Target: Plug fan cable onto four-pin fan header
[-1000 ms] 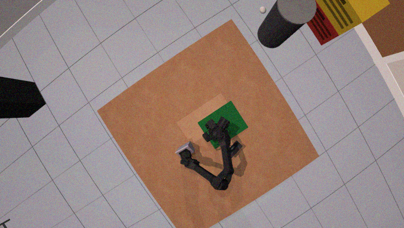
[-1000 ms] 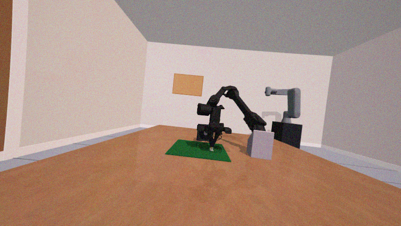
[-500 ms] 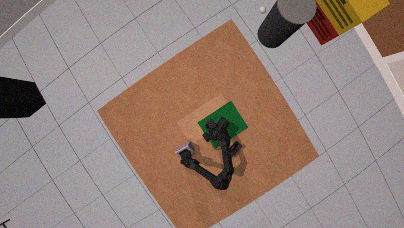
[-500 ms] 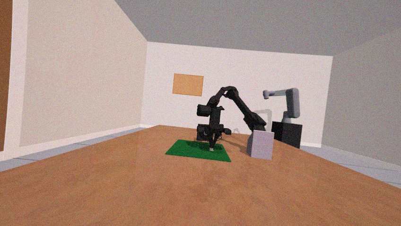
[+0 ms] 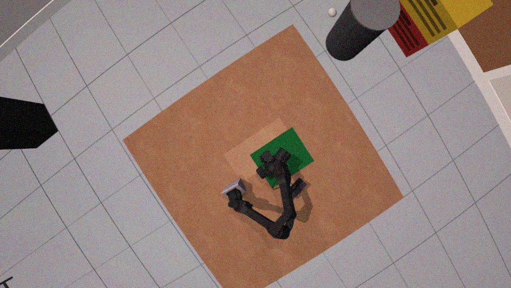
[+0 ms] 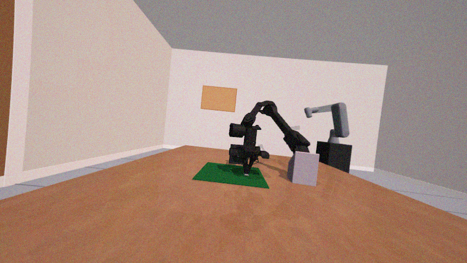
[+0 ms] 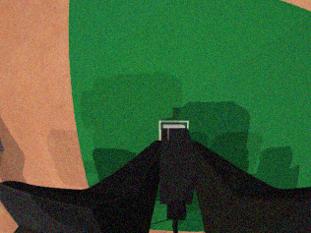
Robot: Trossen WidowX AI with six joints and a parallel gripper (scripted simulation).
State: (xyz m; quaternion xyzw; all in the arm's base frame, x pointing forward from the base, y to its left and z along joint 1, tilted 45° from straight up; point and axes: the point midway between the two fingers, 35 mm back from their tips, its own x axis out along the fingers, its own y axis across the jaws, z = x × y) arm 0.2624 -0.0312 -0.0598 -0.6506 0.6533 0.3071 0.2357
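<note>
My gripper tip is 10 mm to the left of the black plug and 10 mm below it. Also, from my gripper tip: dark fan: 190 mm to the right, 40 mm ahead, 40 mm above; then white four-pin fan header: 20 mm below, 10 mm to the right; then green board: 70 mm ahead, 40 mm below, 10 mm to the right.
</note>
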